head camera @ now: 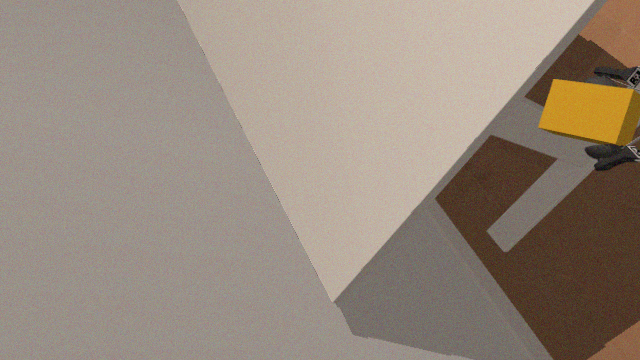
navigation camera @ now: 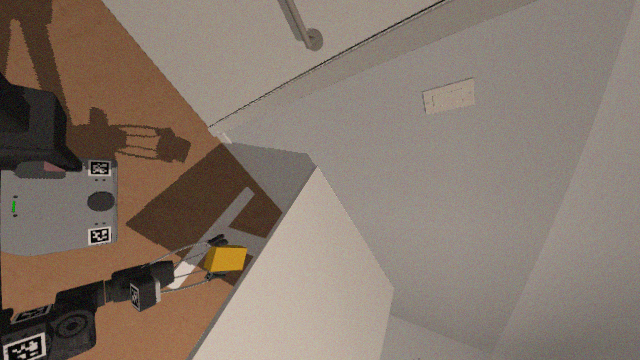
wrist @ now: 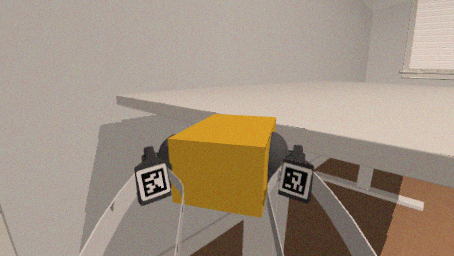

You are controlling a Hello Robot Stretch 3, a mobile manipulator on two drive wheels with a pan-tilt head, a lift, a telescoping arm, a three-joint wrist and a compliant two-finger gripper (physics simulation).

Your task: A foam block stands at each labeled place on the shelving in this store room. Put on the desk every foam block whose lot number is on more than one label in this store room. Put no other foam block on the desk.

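Places are measured from the robot's base along level axes (x ahead, y left, z up), in metres.
Pixels of known places: gripper, between the fingertips: (head camera: 584,117) (navigation camera: 228,254) (wrist: 227,151); robot's base, origin of its link: (navigation camera: 101,200).
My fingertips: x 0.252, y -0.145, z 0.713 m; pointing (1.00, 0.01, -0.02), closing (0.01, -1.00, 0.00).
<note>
For each thing: its middle in the pictures, then the offset to it from my fingertips. "*": a spot on its surface instead. Level surfaces: height alone.
- plain yellow foam block, middle of its body: (wrist: 232,153) (head camera: 590,113) (navigation camera: 226,257) dx -0.007, dy -0.004, dz +0.001 m
- pale desk, height of its surface: dz +0.008 m
- door handle, a spot on its surface: (navigation camera: 300,25) * dx +0.086, dy +0.610, dz +0.217 m
- wall sheet with unreadable text, middle of its body: (navigation camera: 447,97) dx +0.354, dy +0.425, dz +0.508 m
A plain yellow foam block (head camera: 585,111) (navigation camera: 229,259) (wrist: 217,175) is between the two fingertips of my gripper (head camera: 599,114) (navigation camera: 218,257) (wrist: 227,151), which is shut on it. No lot number is readable on the faces that show. The pale desk (head camera: 375,125) (navigation camera: 320,250) (wrist: 360,105) is beside it. In the head and navigation views the block is outside the desk's long edge, over the floor side. In the wrist view it hides part of that edge; whether they touch I cannot tell. The shelving does not show in these views.
The desk's grey foot bar (head camera: 540,205) (navigation camera: 227,212) (wrist: 410,202) is low beside the block. My base (navigation camera: 60,205) is at the left of the navigation view. A door handle (navigation camera: 300,25), a wall sheet with unreadable text (navigation camera: 448,96) and a window (wrist: 432,37) also show.
</note>
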